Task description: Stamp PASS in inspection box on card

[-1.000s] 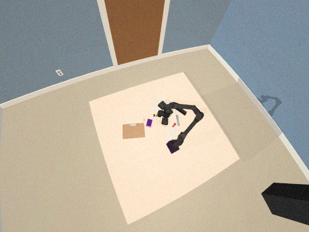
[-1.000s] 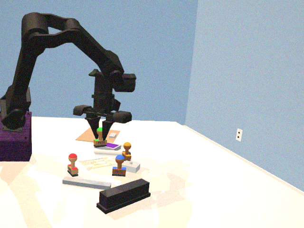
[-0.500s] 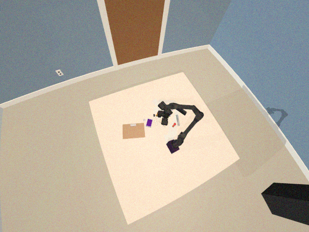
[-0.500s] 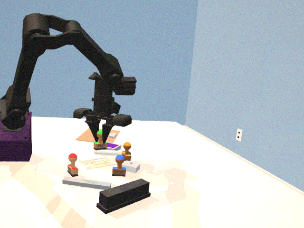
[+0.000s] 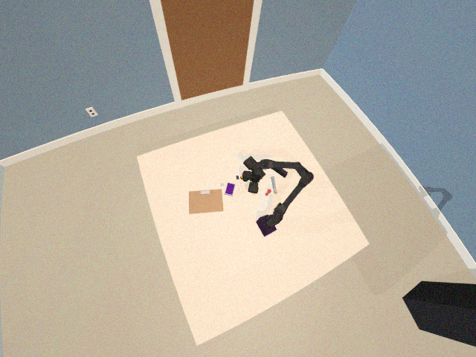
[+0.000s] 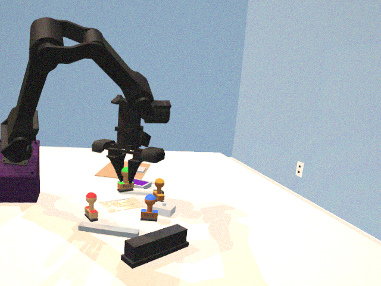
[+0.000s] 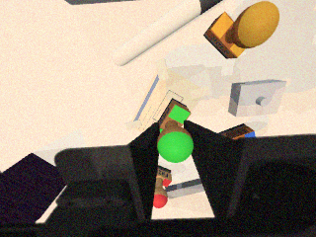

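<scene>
Right now my gripper tip is 6 cm above the pale card and 1 cm past it. Also, from my gripper tip: white pen 7 cm to the left, 7 cm ahead, 5 cm below; then orange-knobbed stamp 9 cm ahead, 4 cm below, 3 cm to the left; then green-knobbed stamp right at my gripper tip.
</scene>
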